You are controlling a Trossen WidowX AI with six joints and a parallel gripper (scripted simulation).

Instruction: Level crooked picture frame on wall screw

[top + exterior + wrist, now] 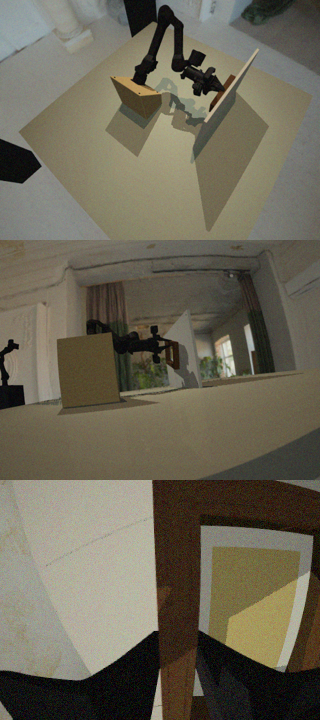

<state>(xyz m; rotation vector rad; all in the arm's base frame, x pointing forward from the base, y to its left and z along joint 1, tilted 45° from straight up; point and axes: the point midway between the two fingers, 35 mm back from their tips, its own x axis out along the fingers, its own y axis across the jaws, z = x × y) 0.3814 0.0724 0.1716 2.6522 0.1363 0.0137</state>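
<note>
The brown picture frame lies 10 mm to the left of my gripper tip and 50 mm below it. Round my gripper tip: white wall panel: 20 mm ahead, 70 mm below.
</note>
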